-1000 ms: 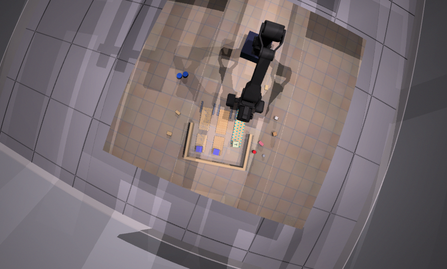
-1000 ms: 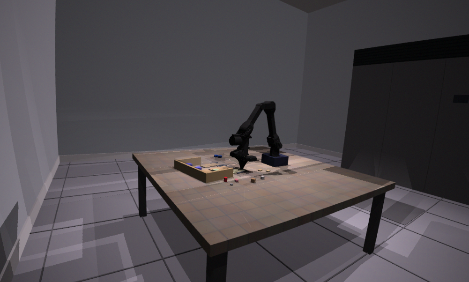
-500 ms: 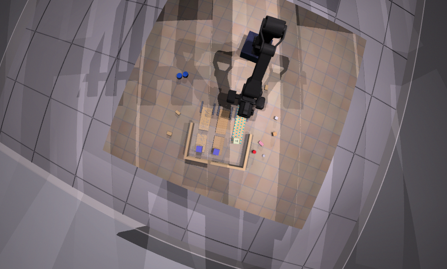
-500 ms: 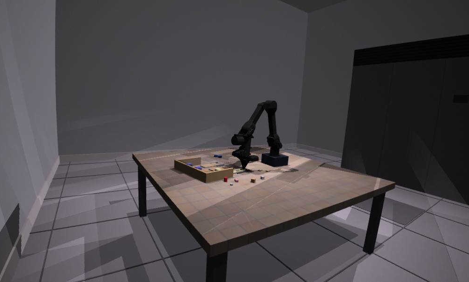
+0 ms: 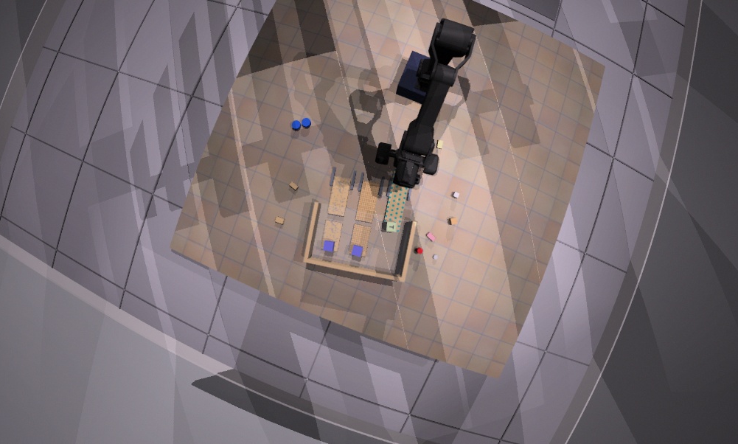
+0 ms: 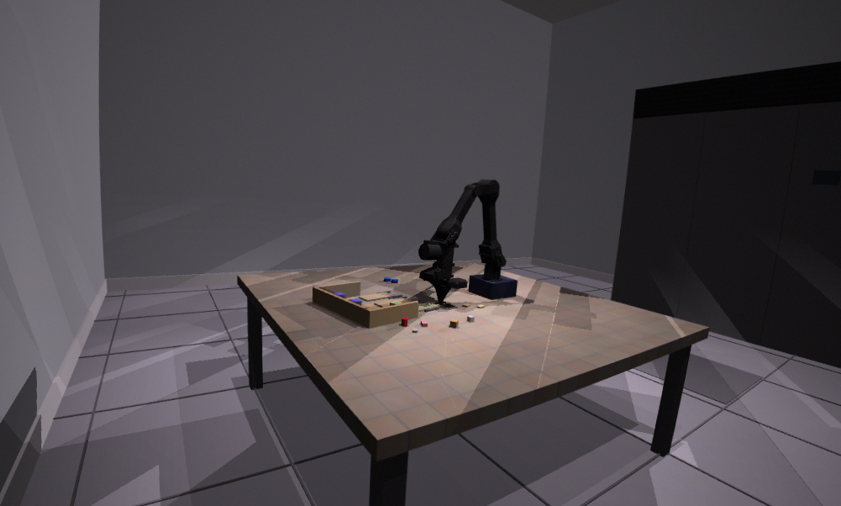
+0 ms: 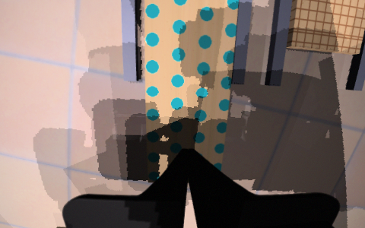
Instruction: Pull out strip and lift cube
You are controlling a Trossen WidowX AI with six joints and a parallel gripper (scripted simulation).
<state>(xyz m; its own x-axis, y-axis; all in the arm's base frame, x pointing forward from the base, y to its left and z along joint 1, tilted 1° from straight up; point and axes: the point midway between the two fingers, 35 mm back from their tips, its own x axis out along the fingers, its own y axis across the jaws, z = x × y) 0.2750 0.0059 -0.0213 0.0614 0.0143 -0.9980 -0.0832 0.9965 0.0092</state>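
My gripper tip is 10 cm short of the strip and 1 cm to the right of it. Also, from my gripper tip: tan cube 13 cm ahead, 21 cm to the left; pink block 20 cm ahead, 15 cm to the left; white cube 4 cm ahead, 20 cm to the left.
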